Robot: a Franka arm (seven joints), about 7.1 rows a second.
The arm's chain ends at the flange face. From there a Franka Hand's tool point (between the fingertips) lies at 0.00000 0.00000 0.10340 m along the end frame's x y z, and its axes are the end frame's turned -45 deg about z.
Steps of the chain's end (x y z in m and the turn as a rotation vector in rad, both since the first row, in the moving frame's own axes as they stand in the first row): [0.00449 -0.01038 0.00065 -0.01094 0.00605 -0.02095]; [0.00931 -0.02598 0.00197 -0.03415 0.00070 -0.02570]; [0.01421 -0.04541 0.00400 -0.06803 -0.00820 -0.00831]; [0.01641 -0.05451 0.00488 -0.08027 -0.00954 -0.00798]
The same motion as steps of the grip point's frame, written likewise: [0.01017 -0.00292 0.00064 -0.01201 -0.00346 -0.02095]; [0.02254 -0.00921 0.00191 -0.02464 -0.02365 -0.02570]; [0.03661 -0.01767 0.00376 -0.04231 -0.05390 -0.00831]; [0.04361 -0.02175 0.00454 -0.05001 -0.06351 -0.00798]
